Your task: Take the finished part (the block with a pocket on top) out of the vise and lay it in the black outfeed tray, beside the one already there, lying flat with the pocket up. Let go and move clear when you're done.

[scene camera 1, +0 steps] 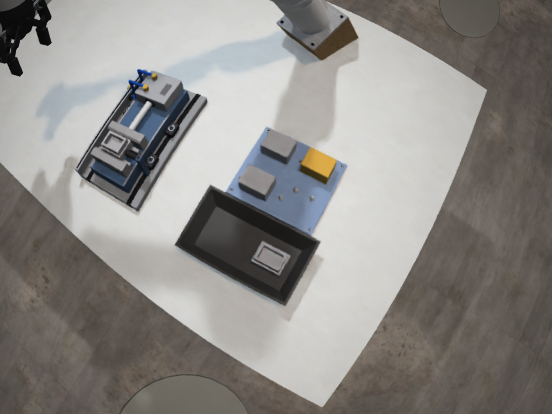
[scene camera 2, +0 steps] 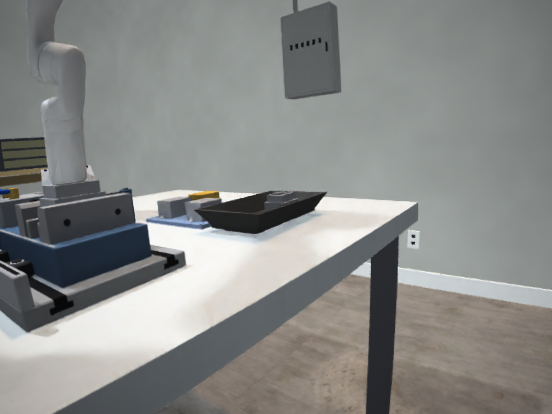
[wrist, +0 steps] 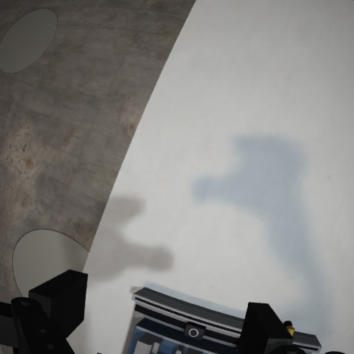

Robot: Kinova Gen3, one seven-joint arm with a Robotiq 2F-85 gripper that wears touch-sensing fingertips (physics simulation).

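Observation:
The finished part (scene camera 1: 115, 143), a light grey block with a rectangular pocket on top, sits between the jaws of the blue and grey vise (scene camera 1: 175, 82) (scene camera 2: 100, 255) (wrist: 190, 310), pocket up. In scene view 2 the near jaw hides most of it. The black outfeed tray (scene camera 1: 197, 220) (scene camera 2: 235, 222) holds a similar part (scene camera 1: 271, 257) (scene camera 2: 281, 198), lying flat with its pocket up, towards one end. My gripper (scene camera 1: 30, 51) (wrist: 162, 314) is open and empty, high above the table and off to the side of the vise. Its fingers stand wide apart in the wrist view.
A blue plate (scene camera 1: 295, 212) beside the tray carries two grey blocks (scene camera 1: 277, 145) (scene camera 1: 256, 181), a yellow block (scene camera 1: 319, 164) (scene camera 2: 204, 195) and small pins. Black clamps (scene camera 1: 171, 129) line the vise's side, and blue handles (scene camera 1: 136, 84) stand up at its end. The arm's base (scene camera 1: 320, 42) stands behind the plate.

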